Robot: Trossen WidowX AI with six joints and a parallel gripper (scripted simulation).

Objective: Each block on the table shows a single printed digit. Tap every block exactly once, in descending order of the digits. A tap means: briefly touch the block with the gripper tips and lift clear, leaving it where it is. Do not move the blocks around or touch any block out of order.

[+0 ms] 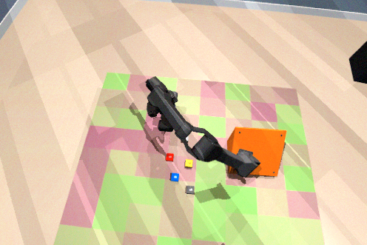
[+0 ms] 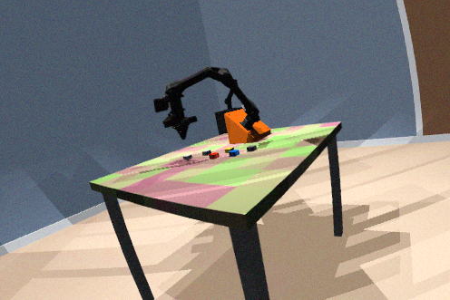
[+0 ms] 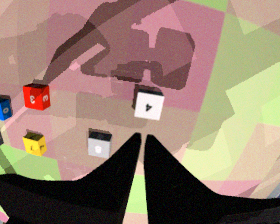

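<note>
Now: the red block 15 cm to the left of my gripper tip, 9 cm below it and 4 cm behind it. The rest, counted from my gripper tip: yellow block: 16 cm to the left, 13 cm behind, 9 cm below; then white block: 9 cm below, 1 cm to the right; then grey block: 9 cm below, 9 cm behind, 4 cm to the left.
</note>
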